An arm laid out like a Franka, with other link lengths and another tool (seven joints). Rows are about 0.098 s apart.
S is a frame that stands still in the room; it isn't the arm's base.
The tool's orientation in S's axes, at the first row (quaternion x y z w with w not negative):
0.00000, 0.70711, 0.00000, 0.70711
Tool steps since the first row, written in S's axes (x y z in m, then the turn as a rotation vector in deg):
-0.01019, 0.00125, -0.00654, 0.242, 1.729, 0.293
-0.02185, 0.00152, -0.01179, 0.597, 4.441, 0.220
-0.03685, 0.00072, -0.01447, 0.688, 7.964, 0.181
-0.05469, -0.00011, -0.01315, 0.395, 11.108, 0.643
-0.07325, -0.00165, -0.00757, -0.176, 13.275, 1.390
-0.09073, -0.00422, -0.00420, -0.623, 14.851, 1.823
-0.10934, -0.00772, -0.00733, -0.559, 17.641, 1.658
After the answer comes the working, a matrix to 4 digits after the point.
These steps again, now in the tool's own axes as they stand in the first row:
0.00654, 0.00125, -0.01019, -0.293, 1.729, 0.242
0.01179, 0.00152, -0.02185, -0.220, 4.441, 0.597
0.01447, 0.00072, -0.03685, -0.181, 7.964, 0.688
0.01315, -0.00011, -0.05469, -0.643, 11.108, 0.395
0.00757, -0.00165, -0.07325, -1.390, 13.275, -0.176
0.00420, -0.00422, -0.09073, -1.823, 14.851, -0.623
0.00733, -0.00772, -0.10934, -1.658, 17.641, -0.559

The tool's axes in the first row as the columns of a matrix, in S's axes (rounded; the answer above uses it unrounded):
0.0000, 0.0000, 1.0000
0.0000, 1.0000, 0.0000
-1.0000, 0.0000, 0.0000

